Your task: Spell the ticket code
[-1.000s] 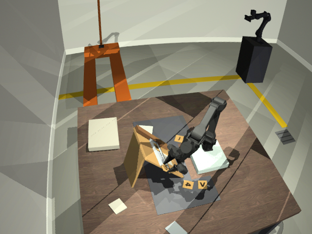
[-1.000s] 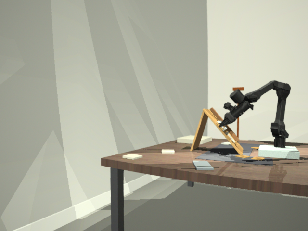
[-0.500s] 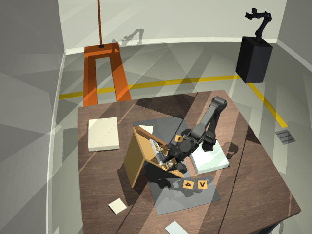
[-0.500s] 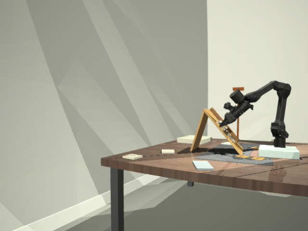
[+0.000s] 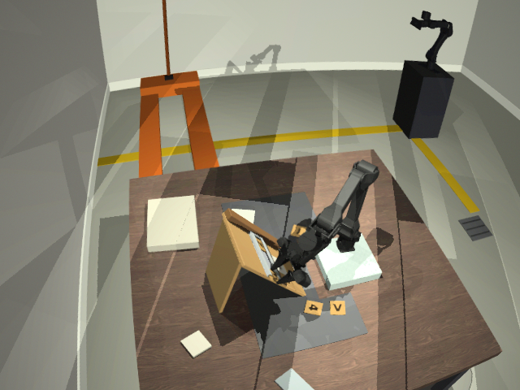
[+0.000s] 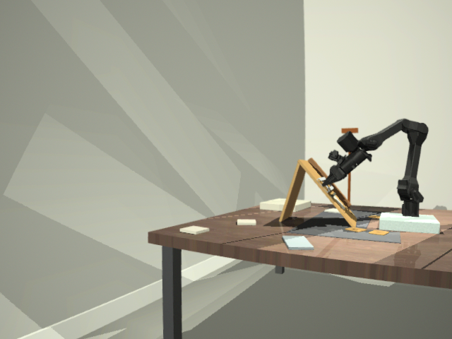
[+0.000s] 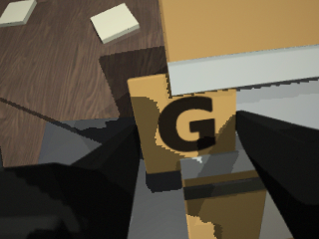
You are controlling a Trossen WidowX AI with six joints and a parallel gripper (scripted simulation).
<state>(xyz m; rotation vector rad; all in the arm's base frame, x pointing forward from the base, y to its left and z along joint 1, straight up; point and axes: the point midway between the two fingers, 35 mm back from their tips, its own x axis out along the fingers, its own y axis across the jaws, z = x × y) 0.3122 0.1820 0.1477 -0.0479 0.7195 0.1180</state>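
My gripper tip is now 4 cm past the white ticket, 10 cm to the left of it and 7 cm above it. From my gripper tip the other things lie so: white card (3 cm ahead, 44 cm to the right, 16 cm below); then grey-blue pad (1 cm behind, 36 cm to the left, 16 cm below); then grey mat (14 cm behind, 16 cm to the right, 16 cm below).
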